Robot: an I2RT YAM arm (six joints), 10 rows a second.
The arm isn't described. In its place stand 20 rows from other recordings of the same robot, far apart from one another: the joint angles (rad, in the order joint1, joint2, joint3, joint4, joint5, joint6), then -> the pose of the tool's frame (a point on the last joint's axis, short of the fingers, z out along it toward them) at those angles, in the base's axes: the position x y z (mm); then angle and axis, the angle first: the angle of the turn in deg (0 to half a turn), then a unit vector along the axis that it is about.
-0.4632, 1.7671, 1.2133, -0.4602, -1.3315, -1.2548 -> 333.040, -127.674, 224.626, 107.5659, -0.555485, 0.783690, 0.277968
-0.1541, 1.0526, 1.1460, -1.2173, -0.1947, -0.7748 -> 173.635, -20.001, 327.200, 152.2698, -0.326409, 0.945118, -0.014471
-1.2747, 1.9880, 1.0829, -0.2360, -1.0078, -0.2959 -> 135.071, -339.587, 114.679, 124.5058, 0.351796, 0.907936, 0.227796
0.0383, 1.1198, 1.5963, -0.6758, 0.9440, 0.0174 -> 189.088, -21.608, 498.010, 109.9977, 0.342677, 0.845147, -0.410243
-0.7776, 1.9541, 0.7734, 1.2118, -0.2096, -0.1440 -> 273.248, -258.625, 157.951, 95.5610, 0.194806, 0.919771, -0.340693
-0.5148, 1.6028, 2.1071, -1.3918, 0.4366, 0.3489 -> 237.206, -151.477, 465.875, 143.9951, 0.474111, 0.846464, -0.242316
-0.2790, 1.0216, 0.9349, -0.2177, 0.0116, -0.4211 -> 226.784, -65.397, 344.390, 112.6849, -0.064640, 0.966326, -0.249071
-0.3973, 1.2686, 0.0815, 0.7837, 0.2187, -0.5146 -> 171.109, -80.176, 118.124, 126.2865, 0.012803, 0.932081, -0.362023
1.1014, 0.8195, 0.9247, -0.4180, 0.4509, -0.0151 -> 94.370, 151.763, 359.197, 108.4868, -0.376996, 0.909623, 0.174526
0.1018, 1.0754, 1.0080, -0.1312, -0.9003, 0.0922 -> 233.151, 51.856, 370.162, 115.2949, -0.330252, 0.823082, 0.462029
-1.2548, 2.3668, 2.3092, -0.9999, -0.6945, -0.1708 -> 179.046, -474.306, 255.691, 133.3637, 0.430316, 0.896987, 0.101200
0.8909, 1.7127, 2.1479, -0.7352, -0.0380, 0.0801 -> 224.582, 279.931, 500.163, 117.6459, -0.383043, 0.859097, 0.339457
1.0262, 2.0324, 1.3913, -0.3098, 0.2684, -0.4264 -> 232.271, 365.256, 163.259, 141.8969, -0.630818, 0.775171, -0.034317
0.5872, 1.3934, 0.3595, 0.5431, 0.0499, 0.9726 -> 206.530, 135.315, 141.882, 135.2738, 0.191175, 0.907357, 0.374374
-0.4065, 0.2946, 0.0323, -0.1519, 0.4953, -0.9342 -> 99.825, -61.394, 142.187, 146.5563, -0.086017, 0.854843, -0.511707
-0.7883, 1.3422, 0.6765, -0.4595, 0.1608, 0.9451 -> 163.026, -172.060, 168.026, 153.9115, 0.772374, 0.632090, -0.062450
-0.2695, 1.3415, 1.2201, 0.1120, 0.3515, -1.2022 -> 303.137, -96.449, 399.470, 129.0307, -0.226646, 0.753421, -0.617243
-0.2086, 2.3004, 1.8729, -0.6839, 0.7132, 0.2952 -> 473.138, -123.961, 172.862, 153.6561, 0.312628, 0.887211, -0.339294
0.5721, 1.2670, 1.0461, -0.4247, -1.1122, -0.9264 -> 205.447, 170.262, 316.267, 125.6968, -0.775628, 0.445111, 0.447524
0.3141, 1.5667, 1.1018, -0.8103, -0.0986, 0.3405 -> 281.094, 95.000, 216.609, 165.7998, 0.005828, 0.995540, 0.094162
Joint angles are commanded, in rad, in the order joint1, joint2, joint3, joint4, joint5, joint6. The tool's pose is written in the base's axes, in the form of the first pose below.
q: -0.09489, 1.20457, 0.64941, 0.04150, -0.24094, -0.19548
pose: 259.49, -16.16, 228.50, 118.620, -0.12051, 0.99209, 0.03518
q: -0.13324, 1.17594, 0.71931, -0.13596, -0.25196, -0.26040
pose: 253.70, -25.05, 242.43, 122.786, -0.13049, 0.99125, 0.02008
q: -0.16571, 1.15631, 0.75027, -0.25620, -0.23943, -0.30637
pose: 246.08, -32.60, 246.73, 126.681, -0.12865, 0.99169, 0.00275
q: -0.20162, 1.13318, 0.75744, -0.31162, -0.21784, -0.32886
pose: 238.74, -40.95, 249.53, 128.320, -0.11501, 0.99319, -0.01841
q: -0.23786, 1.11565, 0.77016, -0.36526, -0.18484, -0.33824
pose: 232.25, -49.58, 253.00, 130.098, -0.09246, 0.99486, -0.04136
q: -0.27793, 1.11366, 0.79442, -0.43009, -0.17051, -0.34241
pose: 227.44, -58.61, 256.17, 132.509, -0.06929, 0.99627, -0.05144
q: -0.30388, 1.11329, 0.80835, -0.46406, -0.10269, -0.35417
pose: 224.11, -66.45, 257.94, 134.825, -0.04672, 0.99503, -0.08796
